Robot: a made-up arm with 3 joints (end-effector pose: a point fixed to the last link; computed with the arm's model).
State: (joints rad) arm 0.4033 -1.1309 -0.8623
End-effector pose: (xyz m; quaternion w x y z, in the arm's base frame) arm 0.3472 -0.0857 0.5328 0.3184 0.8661 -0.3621 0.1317
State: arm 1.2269 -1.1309 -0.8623
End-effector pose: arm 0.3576 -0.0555 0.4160 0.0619 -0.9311 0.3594 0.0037
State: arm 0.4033 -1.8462 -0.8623
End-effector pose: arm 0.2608 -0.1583 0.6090 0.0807 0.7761 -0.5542 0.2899
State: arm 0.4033 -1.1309 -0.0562
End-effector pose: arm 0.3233 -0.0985 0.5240 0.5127 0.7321 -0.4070 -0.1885
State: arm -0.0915 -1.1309 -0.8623
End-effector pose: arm 0.3424 -0.0564 0.6007 0.5251 0.7557 -0.3342 0.2038
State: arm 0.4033 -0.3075 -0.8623
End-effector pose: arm 0.3475 -0.0282 0.3882 0.5404 0.8341 -0.0860 -0.0697
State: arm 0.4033 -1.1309 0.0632
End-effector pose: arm 0.3191 -0.0995 0.5243 0.5351 0.7015 -0.4081 -0.2346
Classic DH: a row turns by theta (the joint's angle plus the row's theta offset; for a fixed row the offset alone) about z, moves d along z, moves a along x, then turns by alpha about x. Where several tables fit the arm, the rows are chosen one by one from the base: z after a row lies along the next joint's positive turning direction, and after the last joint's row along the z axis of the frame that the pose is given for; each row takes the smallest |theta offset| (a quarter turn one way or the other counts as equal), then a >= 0, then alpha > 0; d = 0 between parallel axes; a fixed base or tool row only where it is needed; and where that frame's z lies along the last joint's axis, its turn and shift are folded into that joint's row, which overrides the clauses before.
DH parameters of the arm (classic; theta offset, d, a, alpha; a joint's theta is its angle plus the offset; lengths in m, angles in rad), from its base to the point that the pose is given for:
base (fixed): 1.5432 0.4803 0.0733 1.4888
joint 1: -1.5566 0.0933 -0.0212 -1.9922
joint 2: -0.3698 -0.1298 0.1603 -0.9379
joint 3: 1.2539 -0.1119 0.0298 -1.6732
tool (fixed): 1.0218 0.0209 0 0

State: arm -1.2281 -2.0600 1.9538
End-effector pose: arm 0.1593 0.1908 0.7106 0.4376 -0.0450 -0.8182 -0.3701
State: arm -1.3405 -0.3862 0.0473
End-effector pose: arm 0.3139 -0.0061 0.6355 0.8951 -0.2350 -0.3564 -0.1287
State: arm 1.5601 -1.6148 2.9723
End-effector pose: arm 0.2631 -0.1248 0.3908 0.4859 0.0196 0.4512 -0.7483
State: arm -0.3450 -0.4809 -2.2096
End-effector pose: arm 0.3615 -0.0270 0.5068 0.3395 0.8736 0.0847 0.3384
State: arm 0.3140 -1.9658 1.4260
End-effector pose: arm 0.1802 -0.1459 0.6087 0.3705 0.4640 -0.4616 -0.6590
